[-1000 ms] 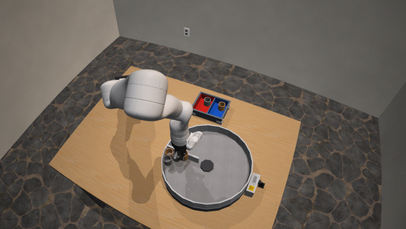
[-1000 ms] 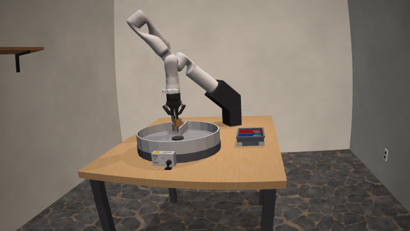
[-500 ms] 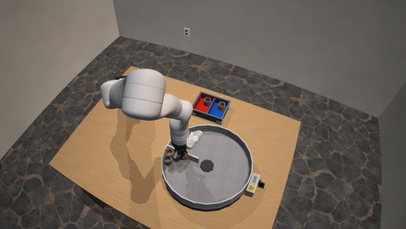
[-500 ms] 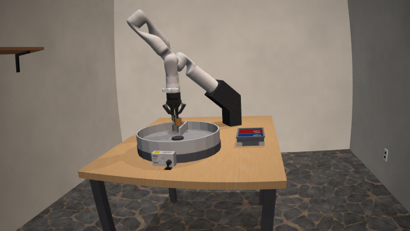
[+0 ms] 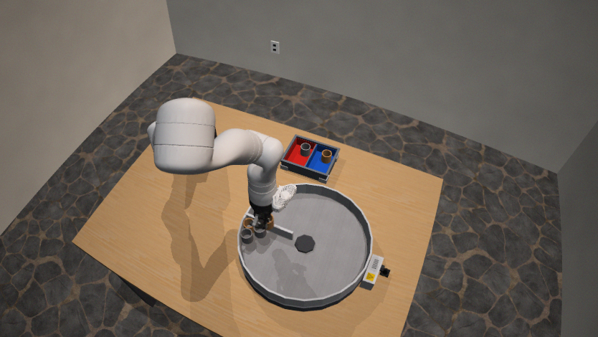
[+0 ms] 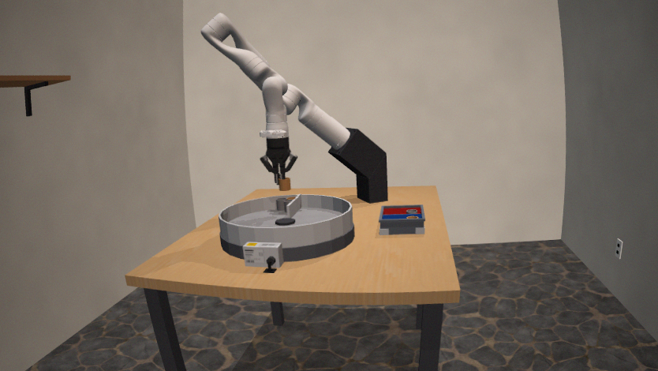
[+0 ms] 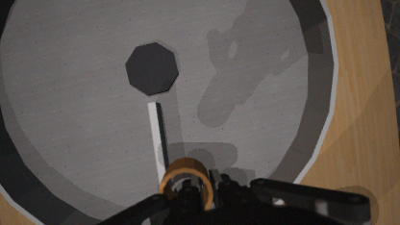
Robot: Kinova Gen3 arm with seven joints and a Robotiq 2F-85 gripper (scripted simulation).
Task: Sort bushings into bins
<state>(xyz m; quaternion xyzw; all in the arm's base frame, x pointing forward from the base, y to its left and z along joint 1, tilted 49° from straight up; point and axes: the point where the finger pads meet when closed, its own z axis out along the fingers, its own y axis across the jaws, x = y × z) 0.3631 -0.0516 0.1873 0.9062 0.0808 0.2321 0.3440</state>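
Now: hand 20 mm past the two-part bin, 400 mm to the right of it and 150 mm above it. Round my hand: turntable (110 mm ahead, 40 mm to the left, 120 mm below).
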